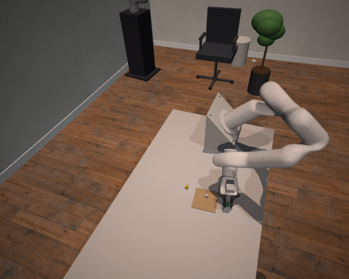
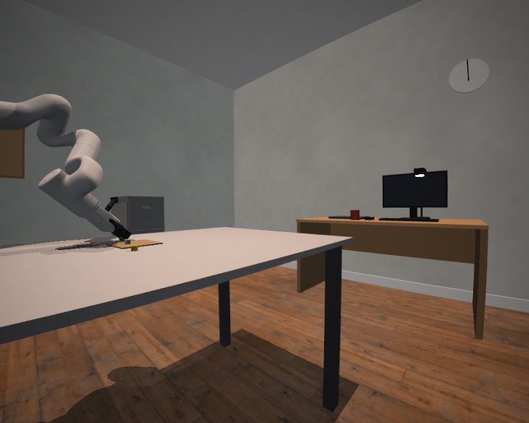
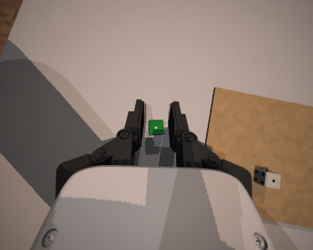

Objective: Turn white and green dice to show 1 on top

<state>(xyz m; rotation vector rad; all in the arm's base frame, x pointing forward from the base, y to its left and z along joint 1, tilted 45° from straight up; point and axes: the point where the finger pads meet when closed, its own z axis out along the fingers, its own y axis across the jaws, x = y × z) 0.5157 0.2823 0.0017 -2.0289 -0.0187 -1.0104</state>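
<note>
Right now my hand is 20 mm above the green die. Also, from my hand: mat 20 mm ahead, 130 mm to the right, 30 mm below; then white die 130 mm to the right, 20 mm below; then yellow die 10 mm behind, 270 mm to the right, 20 mm below.
</note>
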